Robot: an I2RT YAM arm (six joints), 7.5 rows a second.
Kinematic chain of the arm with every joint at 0, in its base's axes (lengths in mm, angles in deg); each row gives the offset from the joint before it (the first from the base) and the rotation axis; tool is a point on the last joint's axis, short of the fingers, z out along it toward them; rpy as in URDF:
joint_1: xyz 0 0 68 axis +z
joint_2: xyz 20 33.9 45.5 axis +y
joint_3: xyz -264 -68.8 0 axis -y
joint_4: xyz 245 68.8 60 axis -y
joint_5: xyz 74 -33.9 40.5 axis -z
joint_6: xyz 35.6 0 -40.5 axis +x
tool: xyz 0 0 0 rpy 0 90 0
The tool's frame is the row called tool.
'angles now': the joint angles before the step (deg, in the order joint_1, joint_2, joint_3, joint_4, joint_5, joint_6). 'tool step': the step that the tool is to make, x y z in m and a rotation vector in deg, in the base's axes. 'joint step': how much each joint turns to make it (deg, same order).
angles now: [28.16, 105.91, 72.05, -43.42, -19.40, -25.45]
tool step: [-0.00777, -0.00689, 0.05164, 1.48, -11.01, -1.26]
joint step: [0.00, -8.79, 0.24, 1.38, 4.09, 0.00]
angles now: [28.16, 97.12, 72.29, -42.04, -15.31, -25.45]
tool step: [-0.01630, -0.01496, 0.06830, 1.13, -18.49, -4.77]
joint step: [0.00, -11.71, 0.00, 5.16, 9.05, 0.02]
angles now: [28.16, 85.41, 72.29, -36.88, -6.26, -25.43]
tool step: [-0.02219, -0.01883, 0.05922, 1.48, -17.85, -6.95]
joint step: [0.00, -9.95, 0.00, 6.51, 9.89, -0.68]
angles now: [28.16, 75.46, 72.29, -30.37, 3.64, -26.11]
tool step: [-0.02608, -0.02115, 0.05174, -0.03, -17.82, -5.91]
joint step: [-0.22, -8.33, 0.00, 8.15, 8.72, -5.20]
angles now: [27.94, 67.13, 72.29, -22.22, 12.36, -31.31]
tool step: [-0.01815, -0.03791, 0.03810, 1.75, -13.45, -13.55]
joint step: [-4.91, -6.01, 0.00, 7.69, 9.25, -2.71]
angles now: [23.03, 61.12, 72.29, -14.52, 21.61, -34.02]
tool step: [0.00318, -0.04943, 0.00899, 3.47, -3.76, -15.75]
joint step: [-11.79, -1.33, 0.00, 2.26, 3.91, 2.52]
